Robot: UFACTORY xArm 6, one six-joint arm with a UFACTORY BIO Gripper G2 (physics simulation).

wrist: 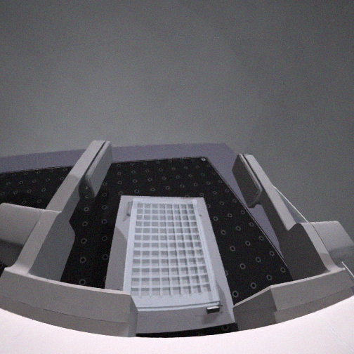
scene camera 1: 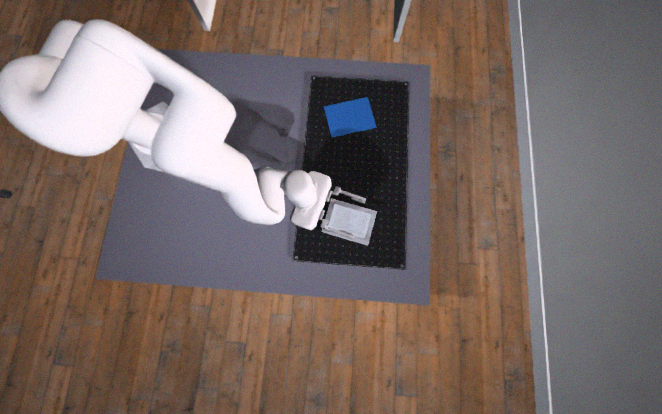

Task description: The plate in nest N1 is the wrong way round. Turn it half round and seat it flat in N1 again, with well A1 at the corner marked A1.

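Note:
The pale, clear well plate (scene camera 1: pixel 351 220) (wrist: pixel 167 250) lies within the grey nest (scene camera 1: pixel 371 235) (wrist: pixel 115 265) on the black perforated board. Its grid of wells faces up, and its long sides run roughly along the nest's. Whether it sits fully flat cannot be told. Well A1 and the A1 corner mark cannot be made out. My gripper (scene camera 1: pixel 357 218) (wrist: pixel 172 175) is open and empty. In the wrist view its fingers stand apart, one off to each long side of the plate, with dark board showing between them and the nest.
A blue rectangular block (scene camera 1: pixel 350 117) lies turned on the black board (scene camera 1: pixel 390 150) (wrist: pixel 245 250), toward the top in the scene view. The board lies on a grey-purple mat (scene camera 1: pixel 200 250). Two pale uprights (scene camera 1: pixel 204 12) (scene camera 1: pixel 401 20) stand at the top edge of the scene view.

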